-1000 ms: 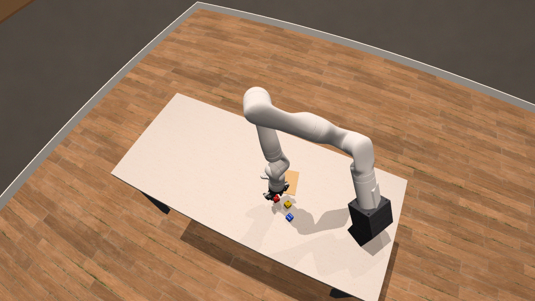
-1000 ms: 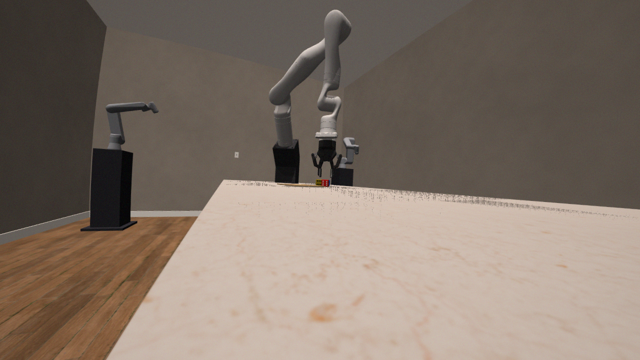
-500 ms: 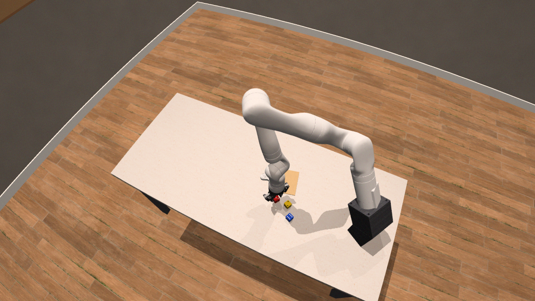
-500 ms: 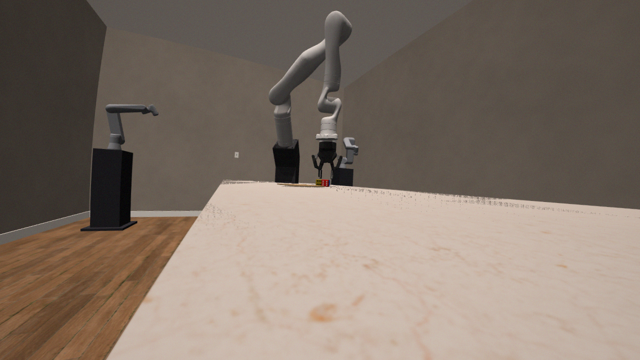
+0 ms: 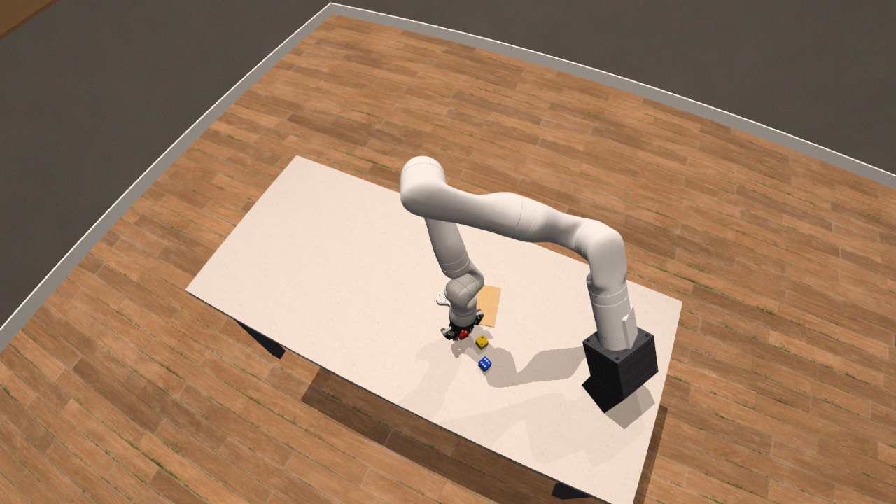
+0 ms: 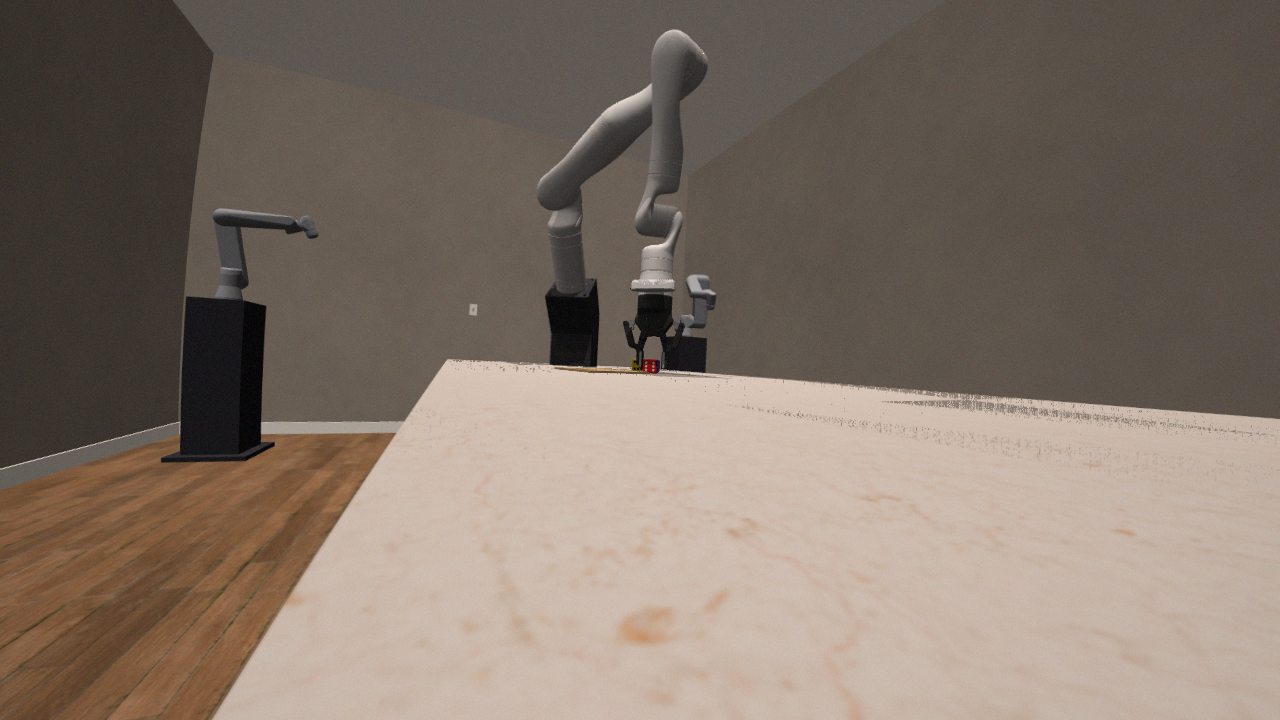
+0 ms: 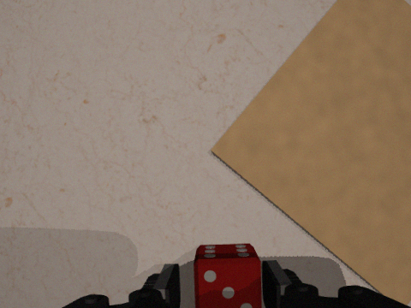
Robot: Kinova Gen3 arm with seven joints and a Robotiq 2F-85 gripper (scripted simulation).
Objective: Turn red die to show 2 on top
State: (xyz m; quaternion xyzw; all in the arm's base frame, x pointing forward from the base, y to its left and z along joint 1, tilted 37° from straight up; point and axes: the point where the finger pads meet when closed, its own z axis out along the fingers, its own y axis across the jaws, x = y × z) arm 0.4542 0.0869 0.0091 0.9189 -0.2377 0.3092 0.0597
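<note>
Now: the red die 1 cm below my hand. From my hand the other things lie so: blue die (10 cm behind, 6 cm to the left, 1 cm below); then yellow die (7 cm behind, 1 cm below); then tan mat (12 cm to the right, 2 cm below, 1 cm ahead).
</note>
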